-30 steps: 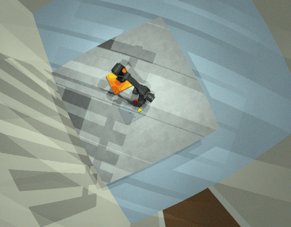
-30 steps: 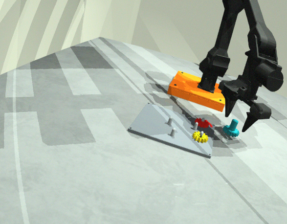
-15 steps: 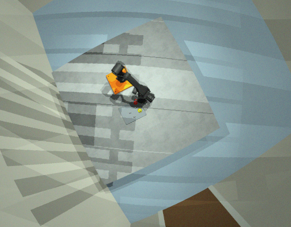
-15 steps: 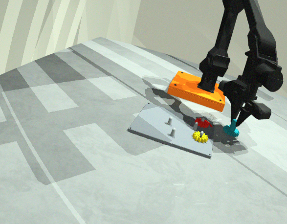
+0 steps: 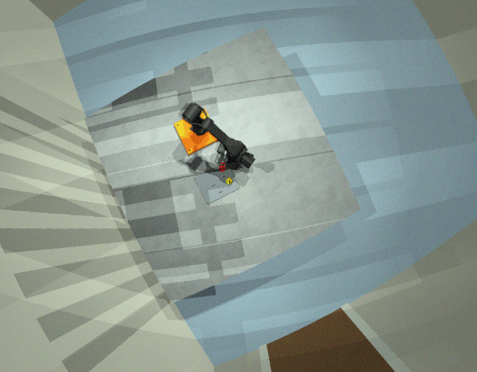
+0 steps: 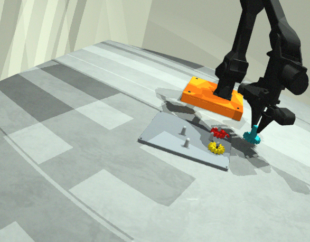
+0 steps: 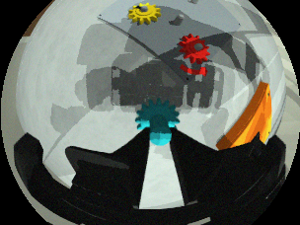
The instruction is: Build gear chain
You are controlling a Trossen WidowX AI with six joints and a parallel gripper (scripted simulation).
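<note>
My gripper tip is now 4 cm short of the red gear, 10 cm to the left of it and 2 cm above it. The rest, counted from my gripper tip: teal gear: 1 cm below; then red arrow: 2 cm ahead, 8 cm to the right, 3 cm below; then yellow gear: 12 cm ahead, 9 cm to the right, 2 cm below.
</note>
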